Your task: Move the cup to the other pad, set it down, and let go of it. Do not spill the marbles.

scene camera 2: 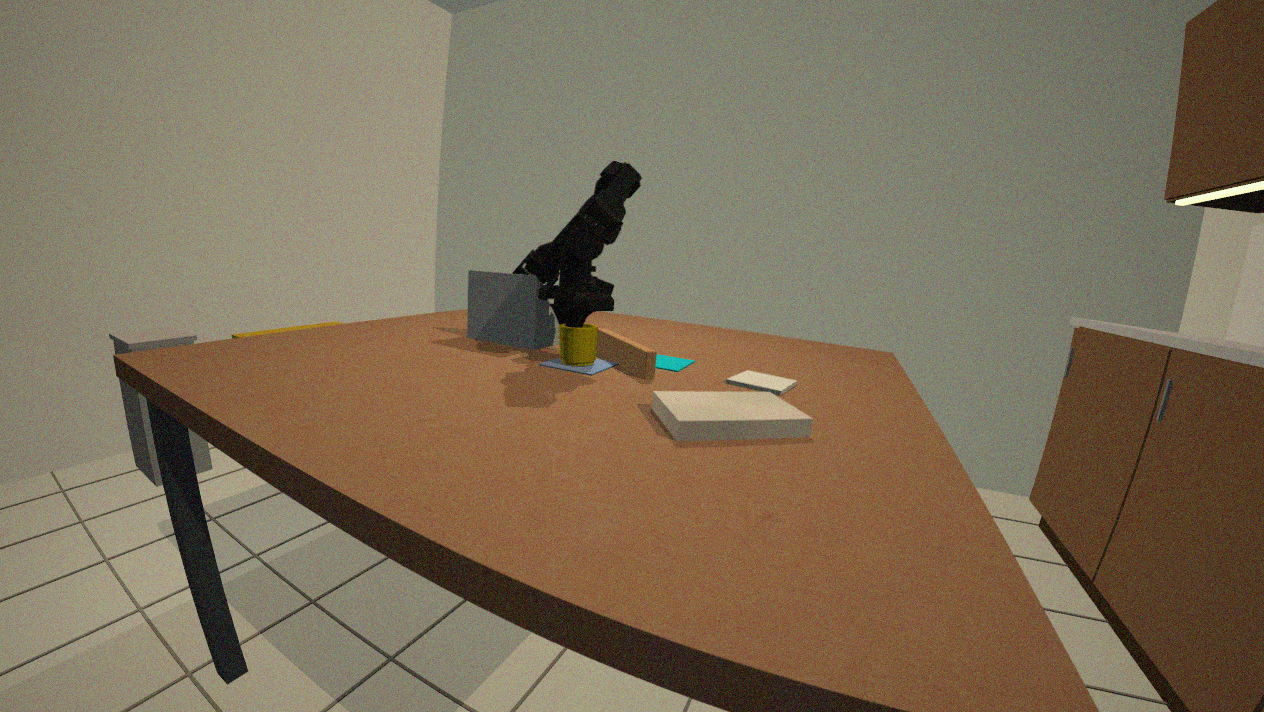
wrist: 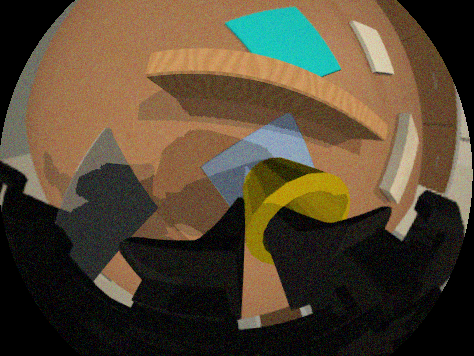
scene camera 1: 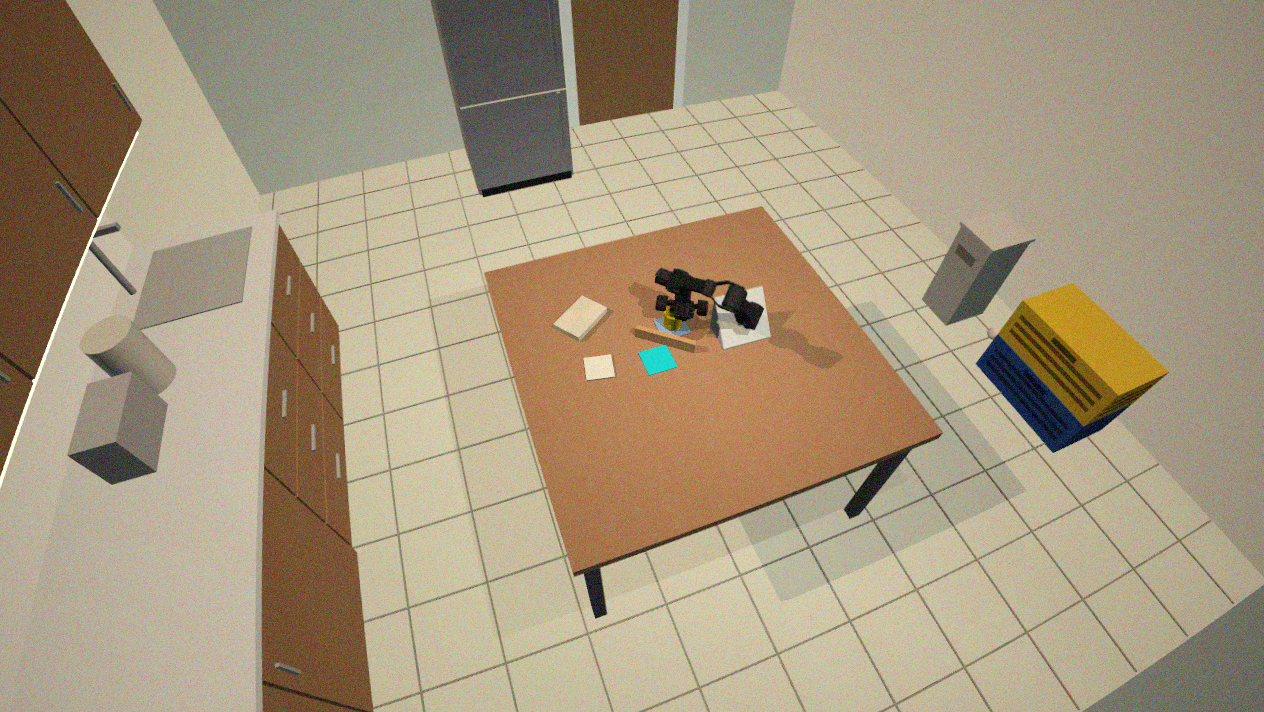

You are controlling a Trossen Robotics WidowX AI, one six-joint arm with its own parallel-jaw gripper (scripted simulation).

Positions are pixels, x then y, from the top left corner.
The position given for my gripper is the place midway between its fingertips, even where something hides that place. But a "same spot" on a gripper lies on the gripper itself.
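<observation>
My gripper shows in scene camera 2 (570, 343), and I see it in the wrist view and in scene camera 1 as well. On my gripper, (wrist: 355, 262) and (scene camera 1: 674, 310) are the same spot. A thick beige block is visible to me too, in the wrist view (402, 157) as well as in scene camera 1 and scene camera 2. On the block, (scene camera 2: 740, 415) and (scene camera 1: 572, 310) are one and the same spot.
</observation>
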